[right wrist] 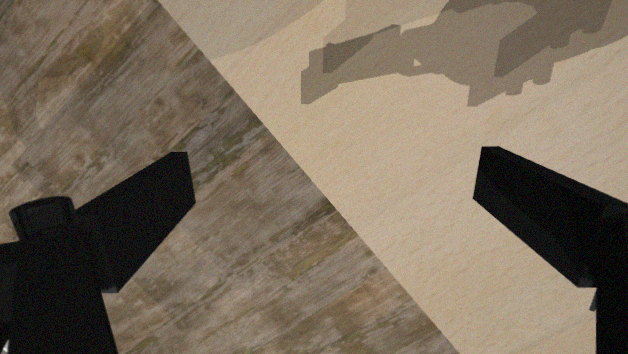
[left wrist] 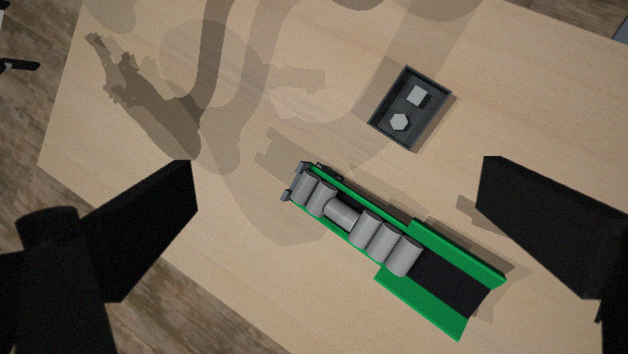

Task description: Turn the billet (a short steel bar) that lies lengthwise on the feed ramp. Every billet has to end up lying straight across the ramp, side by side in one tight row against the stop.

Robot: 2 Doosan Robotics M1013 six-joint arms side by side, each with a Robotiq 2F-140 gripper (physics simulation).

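Frame: origin at the left arm's base, x ahead, y left, z up, level; centimetres.
Where they show: left gripper, fingertip midpoint: [left wrist: 336,184]; right gripper, fingertip midpoint: [right wrist: 333,175] [left wrist: 21,36].
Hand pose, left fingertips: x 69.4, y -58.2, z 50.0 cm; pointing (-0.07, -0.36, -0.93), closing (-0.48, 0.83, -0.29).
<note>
After its pixels a point has its place.
The feed ramp [left wrist: 435,311] @[y -38.5, x 87.7, z 11.2 cm], green-walled with a dark bed, stands on the table in the left wrist view. A grey billet [left wrist: 342,215] @[y -60.1, x 82.4, z 10.4 cm] lies lengthwise on it. Two billets lie across the ramp between it and the grey stop [left wrist: 286,195] @[y -71.7, x 85.5, z 8.9 cm] at the upper-left end: an end billet [left wrist: 305,188] @[y -68.9, x 82.1, z 9.2 cm] and its neighbour [left wrist: 321,199] @[y -65.0, x 82.1, z 9.7 cm]. On its other side three more lie across, side by side: one billet [left wrist: 365,230] @[y -55.2, x 82.3, z 11.1 cm], a middle billet [left wrist: 384,243] @[y -51.4, x 82.3, z 11.6 cm] and an outer billet [left wrist: 404,256] @[y -47.6, x 82.2, z 12.1 cm]. My left gripper [left wrist: 336,184] @[y -58.2, x 69.4, z 50.0 cm] is open and empty, high above the ramp. My right gripper [right wrist: 333,175] @[y -144.1, x 85.9, z 13.6 cm] is open and empty above the table's edge.
A dark tray [left wrist: 379,108] @[y -65.0, x 62.3, z 2.8 cm] holding a light square block [left wrist: 417,96] @[y -59.9, x 57.3, z 2.9 cm] and a light hexagonal piece [left wrist: 399,122] @[y -60.4, x 62.8, z 2.0 cm] stands beyond the ramp. The wooden table [left wrist: 530,90] @[y -43.6, x 47.6, z 0.0 cm] [right wrist: 400,165] @[y -141.5, x 91.7, z 0.0 cm] ends at a straight edge above the floor [right wrist: 225,260]. Black finger-like parts [left wrist: 20,64] show at the left wrist view's left border.
</note>
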